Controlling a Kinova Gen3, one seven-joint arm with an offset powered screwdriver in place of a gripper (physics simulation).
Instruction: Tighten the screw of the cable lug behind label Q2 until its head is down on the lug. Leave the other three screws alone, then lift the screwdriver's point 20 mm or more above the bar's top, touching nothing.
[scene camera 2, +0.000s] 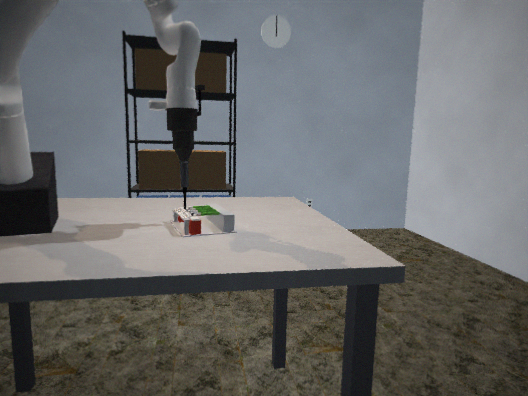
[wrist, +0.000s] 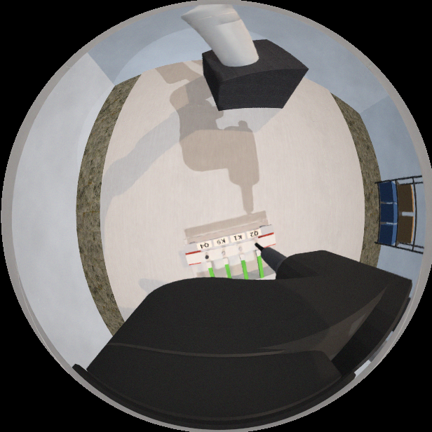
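Seen in the pictures: hand at its tool point: (scene camera 2: 185, 208); arm's base at its link origin: (scene camera 2: 11, 175).
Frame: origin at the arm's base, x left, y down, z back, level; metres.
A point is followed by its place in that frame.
Observation:
My screwdriver (scene camera 2: 185, 206) @(x -0.048, y 0.089, z -0.426 m) (wrist: 257, 245) stands in place of a gripper, with no fingers to see. It points straight down, its thin bit at the white bar (scene camera 2: 187, 216) @(x -0.127, y 0.101, z -0.420 m) (wrist: 195, 258). In the wrist view the tip lies right behind label Q2 (wrist: 254, 233), over that lug's screw position. The bit hides this screw, so its height and any contact cannot be told. The screws behind label K1 (wrist: 237, 237), label K9 (wrist: 221, 241) and label Q4 (wrist: 204, 245) show as small dots; the Q4 one looks darkest. Green cables (scene camera 2: 206, 210) @(x -0.109, y 0.091, z -0.474 m) (wrist: 244, 269) run back from the bar.
The bar's unit stands on the table (scene camera 2: 280, 250) @(x -0.357, y 0.140, z -0.593 m) (wrist: 150, 200), with a red end block (scene camera 2: 195, 226) @(x -0.182, y 0.116, z -0.432 m) and a grey-white block (scene camera 2: 228, 223) @(x -0.176, y 0.114, z -0.519 m) behind. The robot's black base (scene camera 2: 30, 200) @(x -0.065, y 0.055, z -0.051 m) (wrist: 255, 90) stands on the table. A shelf rack (scene camera 2: 126, 115) stands by the wall.

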